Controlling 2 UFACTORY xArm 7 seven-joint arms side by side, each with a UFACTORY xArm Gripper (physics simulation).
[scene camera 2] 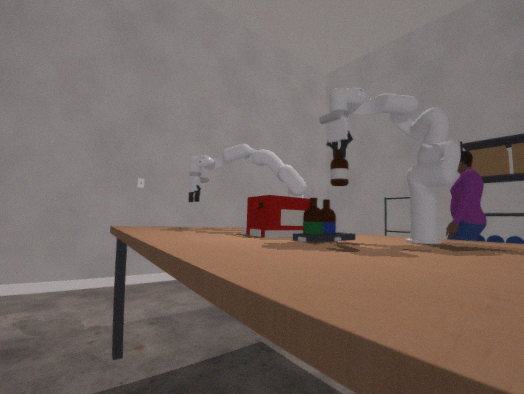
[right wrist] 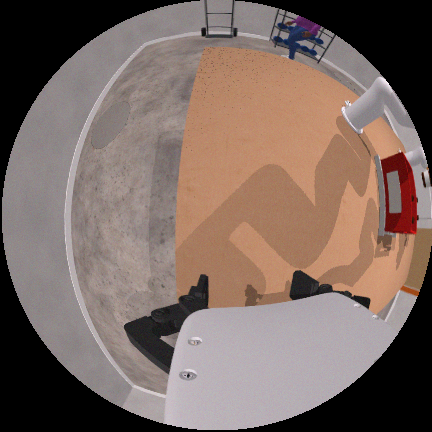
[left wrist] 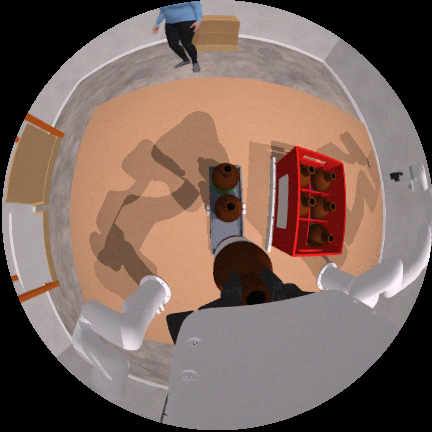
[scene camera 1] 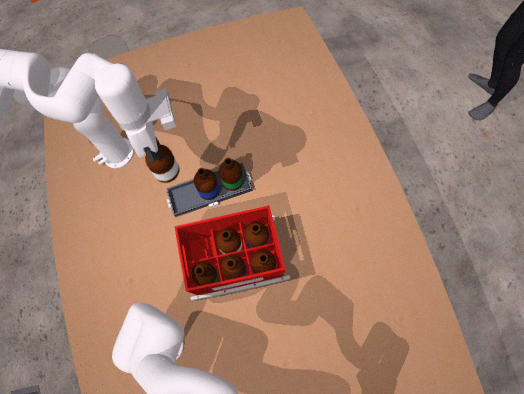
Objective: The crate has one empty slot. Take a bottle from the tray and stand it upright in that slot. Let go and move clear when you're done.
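Places are measured from the left arm's base along level axes (x left, y back, z up), in centimetres.
Pixels of known places: left gripper, between the fingertips: [scene camera 2: 339,157] [left wrist: 247,282] [scene camera 1: 155,152]; right gripper, between the fingertips: [scene camera 2: 193,201] [right wrist: 251,287] [left wrist: 392,177]; left arm's base, origin of its link: [scene camera 2: 423,242] [left wrist: 154,289] [scene camera 1: 118,153]; right arm's base, origin of its link: [right wrist: 351,119] [left wrist: 326,275].
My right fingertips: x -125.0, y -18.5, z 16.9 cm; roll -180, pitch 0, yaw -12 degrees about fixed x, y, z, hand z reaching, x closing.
For each thing: its top centre in the pictures, then the offset to it from my right fingertips.
- brown bottle with a white label, centre of its top: [left wrist: 255,298] [scene camera 1: 151,146] [scene camera 2: 339,149] dz +21.4, dx +95.1, dy +4.7 cm
- grey tray, centre of its top: [left wrist: 226,209] [scene camera 1: 208,188] [scene camera 2: 326,233] dz -14.4, dx +93.0, dy -3.9 cm
- blue-label bottle, centre of its top: [left wrist: 230,206] [scene camera 1: 201,171] [scene camera 2: 326,199] dz -0.9, dx +93.1, dy -4.0 cm
- green-label bottle, centre of its top: [left wrist: 227,168] [scene camera 1: 228,161] [scene camera 2: 313,197] dz -0.9, dx +91.6, dy -12.4 cm
- red crate, centre of its top: [left wrist: 325,202] [scene camera 1: 228,247] [right wrist: 413,194] [scene camera 2: 282,198] dz +0.6, dx +68.6, dy +0.7 cm
My left gripper [scene camera 1: 154,151] [scene camera 2: 339,149] [left wrist: 247,282] is shut on the neck of a brown bottle with a white label [scene camera 1: 162,166] [scene camera 2: 339,173] [left wrist: 242,262] and holds it upright, high above the table. The grey tray [scene camera 1: 184,198] [left wrist: 226,231] carries a blue-label bottle [scene camera 1: 206,184] [scene camera 2: 329,225] [left wrist: 228,208] and a green-label bottle [scene camera 1: 231,174] [scene camera 2: 313,225] [left wrist: 226,177]. The red crate [scene camera 1: 225,216] [scene camera 2: 262,216] [left wrist: 290,240] [right wrist: 407,200] holds several bottles; its upper-left slot in scene camera 1 is empty. My right gripper [scene camera 2: 194,196] [right wrist: 251,287] is open and empty, away from the crate.
The crate's raised walls and inner dividers surround the slots. The tray lies beside the crate, with a narrow gap between them. The right arm [scene camera 1: 150,340] reaches over the table below the crate in scene camera 1. People stand beyond the table.
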